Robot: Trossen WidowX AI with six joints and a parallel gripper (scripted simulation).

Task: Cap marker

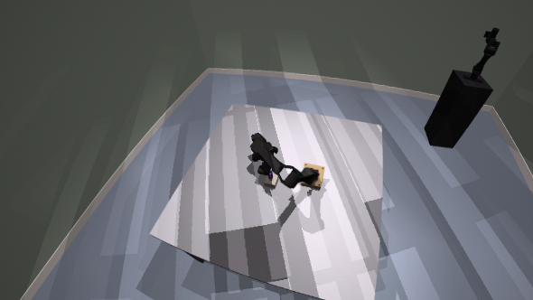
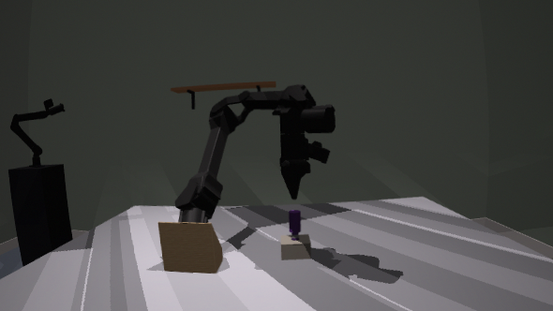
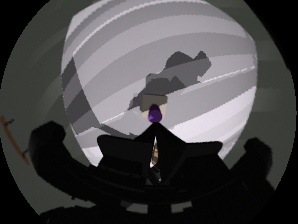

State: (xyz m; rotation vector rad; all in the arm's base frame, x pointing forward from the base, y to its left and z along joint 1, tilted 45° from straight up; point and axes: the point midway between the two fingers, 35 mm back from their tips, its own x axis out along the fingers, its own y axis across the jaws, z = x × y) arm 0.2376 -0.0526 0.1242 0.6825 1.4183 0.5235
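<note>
Right now the cap is 6 cm below my gripper tip. Round my gripper tip: marker 7 cm below; then holder block 12 cm below.
</note>
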